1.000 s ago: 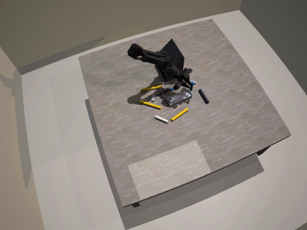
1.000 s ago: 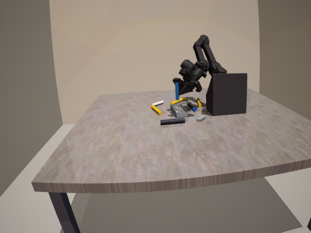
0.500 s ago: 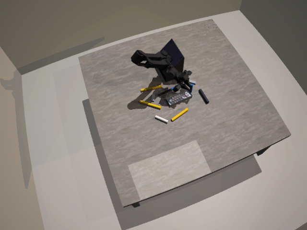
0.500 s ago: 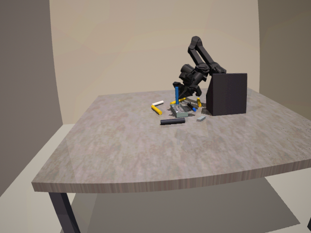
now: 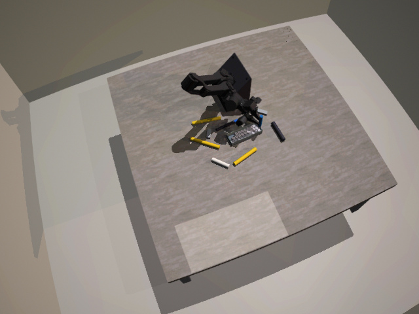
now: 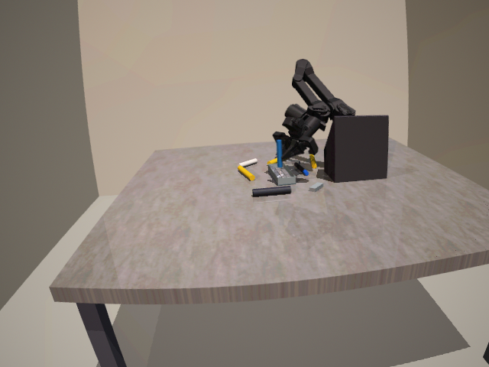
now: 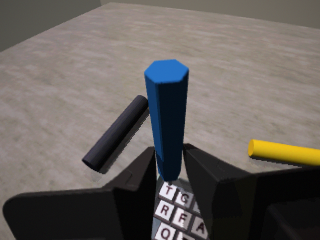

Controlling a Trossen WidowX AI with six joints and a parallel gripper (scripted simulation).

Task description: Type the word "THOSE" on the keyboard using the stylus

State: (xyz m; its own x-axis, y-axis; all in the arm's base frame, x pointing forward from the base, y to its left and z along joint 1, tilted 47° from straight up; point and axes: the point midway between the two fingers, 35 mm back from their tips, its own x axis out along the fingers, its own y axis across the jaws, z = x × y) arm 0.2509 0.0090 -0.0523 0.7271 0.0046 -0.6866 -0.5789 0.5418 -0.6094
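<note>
Right now the black cylinder is 100 mm to the left of my gripper tip, 80 mm below it and 40 mm ahead of it. The rest, counted from my gripper tip: blue stylus 20 mm below; then grey-white cylinder 260 mm to the right, 110 mm ahead, 80 mm below; then grey block 110 mm behind, 90 mm below, 70 mm to the left.
</note>
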